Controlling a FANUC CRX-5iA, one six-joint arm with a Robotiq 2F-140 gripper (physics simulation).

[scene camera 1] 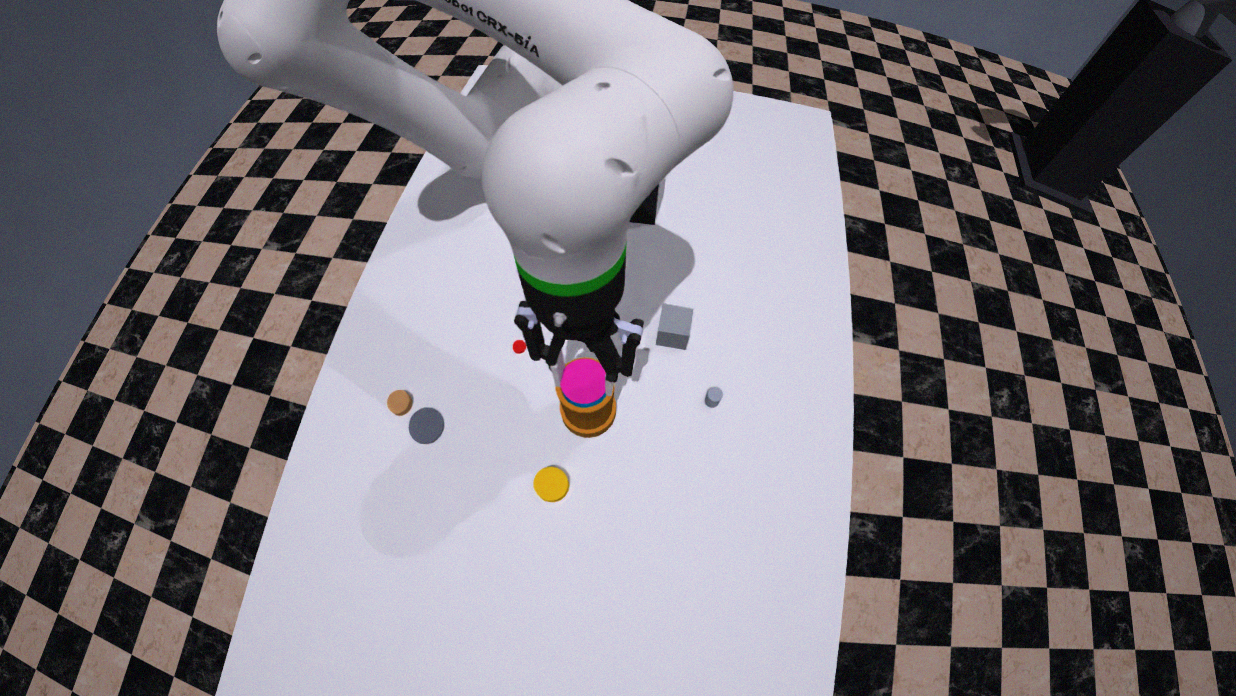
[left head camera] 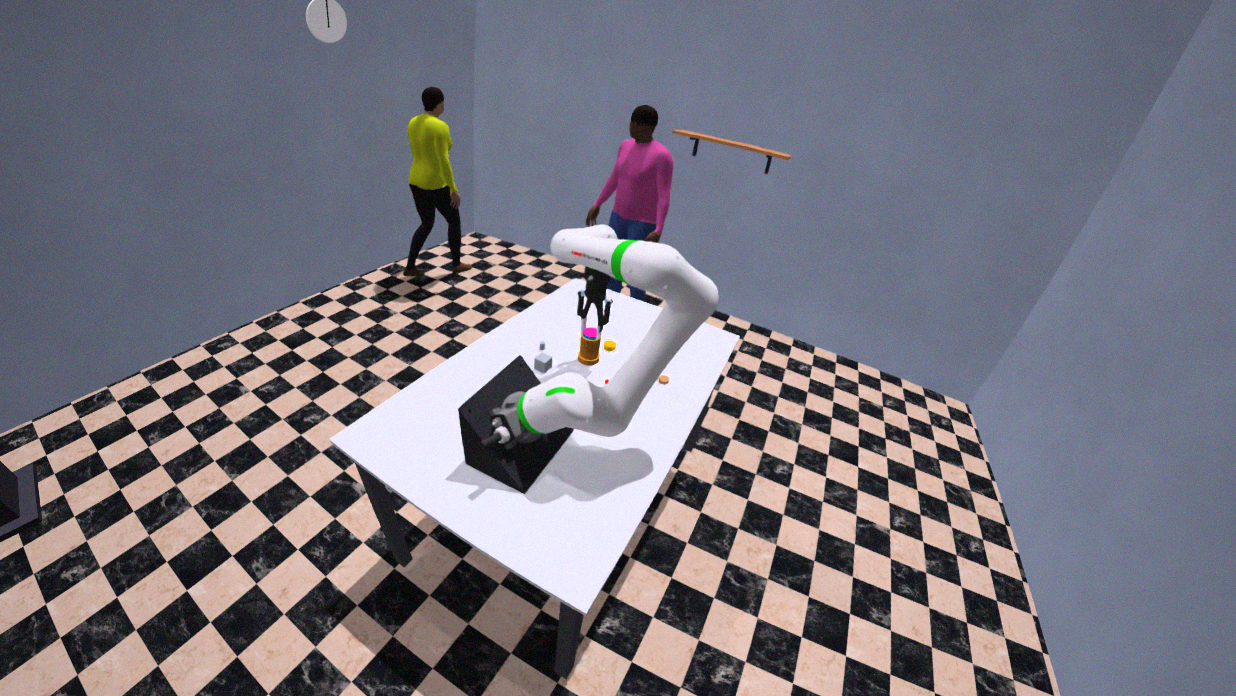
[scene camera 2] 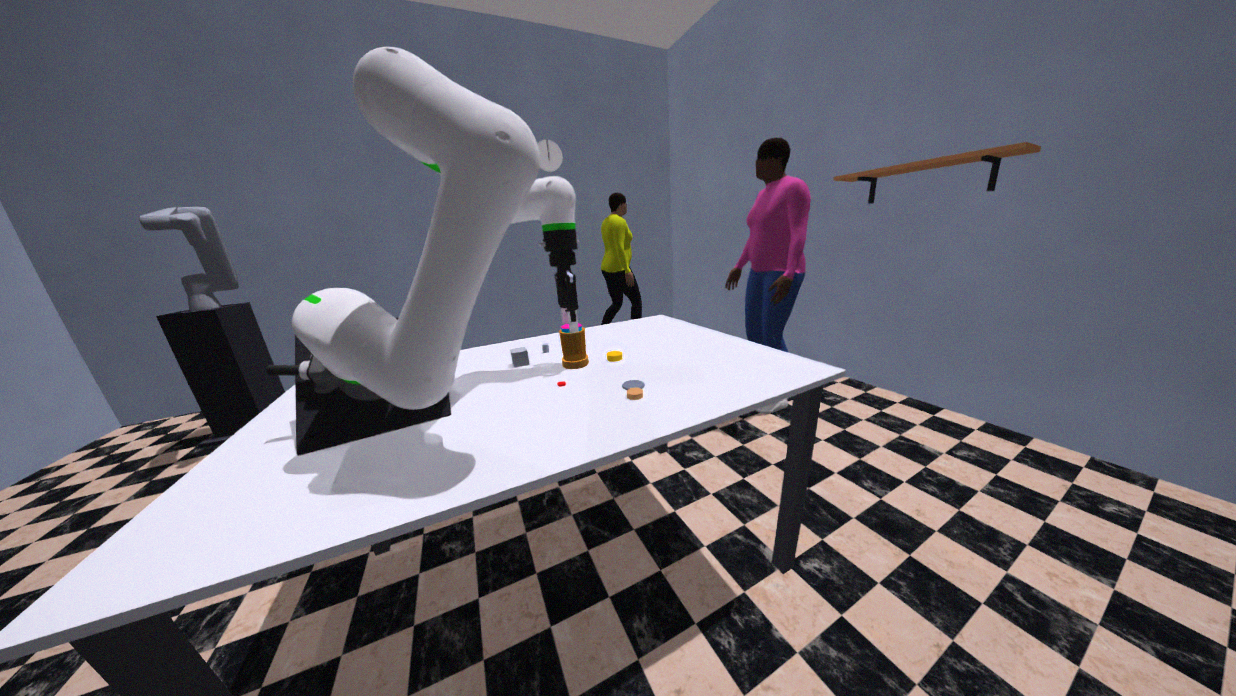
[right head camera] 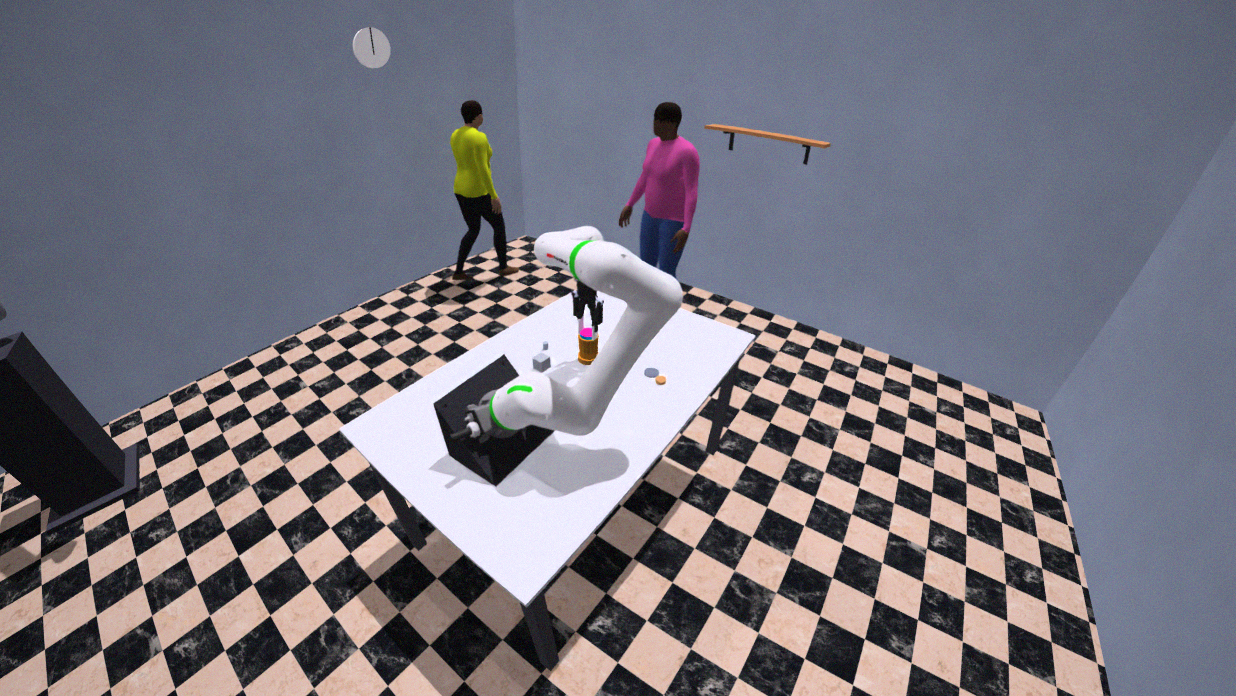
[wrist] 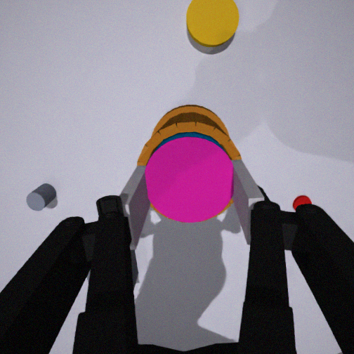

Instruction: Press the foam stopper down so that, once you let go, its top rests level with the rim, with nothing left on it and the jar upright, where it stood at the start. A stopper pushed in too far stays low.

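Note:
An orange jar (left head camera: 589, 351) (right head camera: 588, 350) (scene camera 1: 588, 421) (scene camera 2: 573, 347) (wrist: 191, 128) stands upright on the white table. A magenta disc (scene camera 1: 583, 381) (wrist: 190, 182) sits over its mouth, above the rim. Beneath the disc, a thin blue edge (scene camera 1: 592, 403) (wrist: 189, 134) shows inside the rim; it looks like the foam stopper, mostly hidden by the disc. My gripper (scene camera 1: 584, 376) (wrist: 189, 179) points down over the jar and is shut on the magenta disc, one pale fingertip on each side. The stopper's exact height against the rim cannot be told.
A yellow disc (scene camera 1: 550, 483) (wrist: 213, 21) lies beyond the jar. A small red disc (scene camera 1: 518, 346) (wrist: 302, 202), a grey cube (scene camera 1: 674, 321), a small grey cylinder (scene camera 1: 712, 396) (wrist: 41, 197), an orange-brown disc (scene camera 1: 398, 402) and a dark grey disc (scene camera 1: 426, 425) lie around it.

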